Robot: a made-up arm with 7 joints. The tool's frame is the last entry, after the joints.
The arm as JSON. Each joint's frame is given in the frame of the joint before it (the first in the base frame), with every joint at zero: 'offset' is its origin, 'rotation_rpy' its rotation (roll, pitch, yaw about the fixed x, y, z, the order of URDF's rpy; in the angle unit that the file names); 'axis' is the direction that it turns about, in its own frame. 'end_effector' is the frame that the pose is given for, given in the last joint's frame.
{
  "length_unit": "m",
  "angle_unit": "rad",
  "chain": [
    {
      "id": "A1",
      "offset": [
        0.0,
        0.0,
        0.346
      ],
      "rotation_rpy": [
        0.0,
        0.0,
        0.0
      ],
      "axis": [
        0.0,
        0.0,
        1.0
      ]
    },
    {
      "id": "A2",
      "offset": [
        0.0,
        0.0,
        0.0
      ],
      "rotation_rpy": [
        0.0,
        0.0,
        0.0
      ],
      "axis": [
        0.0,
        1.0,
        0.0
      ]
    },
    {
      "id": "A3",
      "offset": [
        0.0,
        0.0,
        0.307
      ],
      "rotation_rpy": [
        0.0,
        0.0,
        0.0
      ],
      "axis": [
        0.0,
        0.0,
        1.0
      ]
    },
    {
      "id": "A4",
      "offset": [
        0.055,
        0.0,
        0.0
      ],
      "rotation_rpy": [
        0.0,
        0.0,
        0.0
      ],
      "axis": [
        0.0,
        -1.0,
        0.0
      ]
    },
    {
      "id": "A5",
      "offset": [
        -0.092,
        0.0,
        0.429
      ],
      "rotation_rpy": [
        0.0,
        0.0,
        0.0
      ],
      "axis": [
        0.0,
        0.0,
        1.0
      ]
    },
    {
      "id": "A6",
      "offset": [
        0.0,
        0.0,
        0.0
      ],
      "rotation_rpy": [
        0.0,
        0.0,
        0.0
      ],
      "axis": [
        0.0,
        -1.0,
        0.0
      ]
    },
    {
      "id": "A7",
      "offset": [
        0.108,
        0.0,
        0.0
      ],
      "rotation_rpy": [
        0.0,
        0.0,
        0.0
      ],
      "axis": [
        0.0,
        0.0,
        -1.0
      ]
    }
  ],
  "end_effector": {
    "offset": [
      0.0,
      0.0,
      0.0
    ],
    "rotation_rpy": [
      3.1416,
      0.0,
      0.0
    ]
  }
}
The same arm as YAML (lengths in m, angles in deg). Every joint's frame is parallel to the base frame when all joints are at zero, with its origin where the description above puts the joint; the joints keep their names.
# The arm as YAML. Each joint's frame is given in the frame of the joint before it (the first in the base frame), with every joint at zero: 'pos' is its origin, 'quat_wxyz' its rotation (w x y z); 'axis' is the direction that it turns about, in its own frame. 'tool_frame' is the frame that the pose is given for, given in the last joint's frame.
length_unit: m
angle_unit: deg
joints:
  - joint: A1
    pos: [0.0, 0.0, 0.346]
    quat_wxyz: [1.0, 0.0, 0.0, 0.0]
    axis: "+z"
  - joint: A2
    pos: [0.0, 0.0, 0.0]
    quat_wxyz: [1.0, 0.0, 0.0, 0.0]
    axis: "+y"
  - joint: A3
    pos: [0.0, 0.0, 0.307]
    quat_wxyz: [1.0, 0.0, 0.0, 0.0]
    axis: "+z"
  - joint: A4
    pos: [0.055, 0.0, 0.0]
    quat_wxyz: [1.0, 0.0, 0.0, 0.0]
    axis: "-y"
  - joint: A5
    pos: [-0.092, 0.0, 0.429]
    quat_wxyz: [1.0, 0.0, 0.0, 0.0]
    axis: "+z"
  - joint: A6
    pos: [0.0, 0.0, 0.0]
    quat_wxyz: [1.0, 0.0, 0.0, 0.0]
    axis: "-y"
  - joint: A7
    pos: [0.108, 0.0, 0.0]
    quat_wxyz: [1.0, 0.0, 0.0, 0.0]
    axis: "-z"
tool_frame:
  pos: [0.0, 0.0, 0.0]
  quat_wxyz: [0.000004, -1.0, 0.0, 0.0]

